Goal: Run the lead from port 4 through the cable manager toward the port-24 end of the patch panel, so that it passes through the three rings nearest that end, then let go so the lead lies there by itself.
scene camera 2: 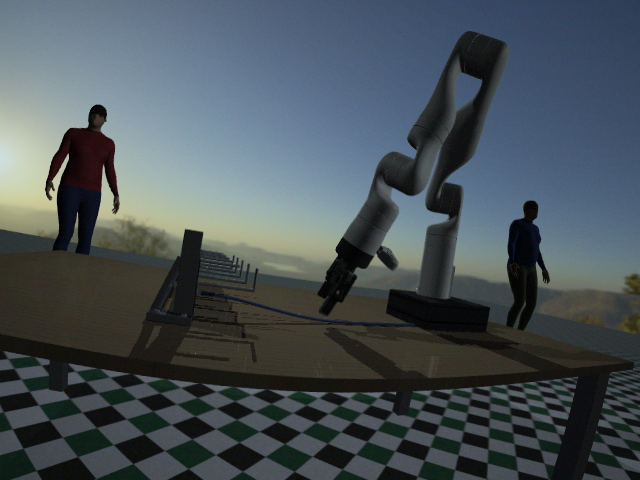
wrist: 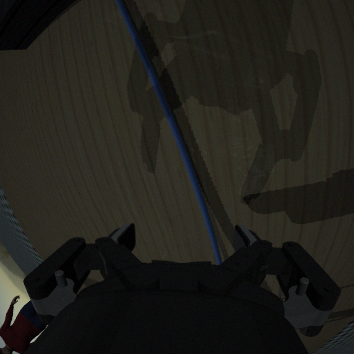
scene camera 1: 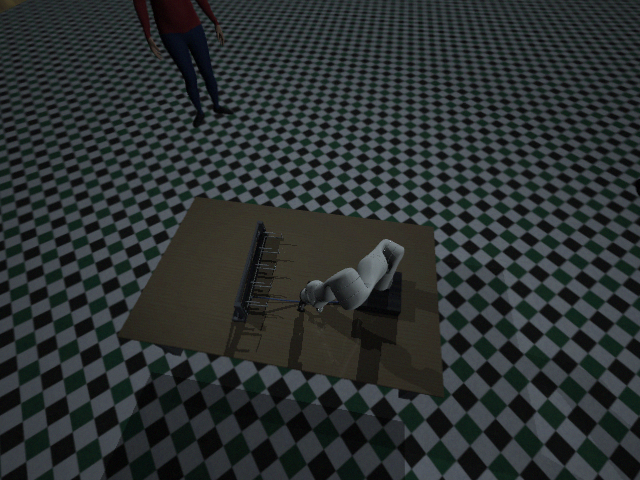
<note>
The gripper (scene camera 2: 321,304) is open and holds nothing.
The gripper also shows in the wrist view (wrist: 183,235).
</note>
